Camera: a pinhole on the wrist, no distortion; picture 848 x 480 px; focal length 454.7 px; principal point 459.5 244.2 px. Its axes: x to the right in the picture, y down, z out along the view. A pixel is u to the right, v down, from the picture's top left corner.
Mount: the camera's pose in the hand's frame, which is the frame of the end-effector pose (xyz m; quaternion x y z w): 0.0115 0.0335 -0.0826 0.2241 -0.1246 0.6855 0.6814
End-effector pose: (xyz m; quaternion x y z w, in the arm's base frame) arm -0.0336 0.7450 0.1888 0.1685 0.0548 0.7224 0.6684
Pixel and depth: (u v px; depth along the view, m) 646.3 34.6 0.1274
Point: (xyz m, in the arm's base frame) -0.0438 0.8236 0.2526
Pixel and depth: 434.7 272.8 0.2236
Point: 0.0789 0.7652 0.2688
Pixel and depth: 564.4 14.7 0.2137
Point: 0.0140 0.8774 0.3129
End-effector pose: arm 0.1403 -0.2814 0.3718 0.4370 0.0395 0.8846 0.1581
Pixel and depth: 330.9 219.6 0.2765
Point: 0.2387 -0.1125 0.4571
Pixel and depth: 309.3 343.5 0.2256
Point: 0.2461 -0.1559 0.3879
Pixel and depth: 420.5 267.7 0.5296
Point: 0.4546 -0.0425 0.5813
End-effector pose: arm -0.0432 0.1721 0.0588 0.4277 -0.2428 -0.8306 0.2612
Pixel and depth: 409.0 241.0 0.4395
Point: -0.3599 0.3374 0.0211
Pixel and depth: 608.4 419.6 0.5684
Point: -0.4444 0.4072 0.3516
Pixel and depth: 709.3 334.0 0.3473
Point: -0.3015 0.2070 0.2461
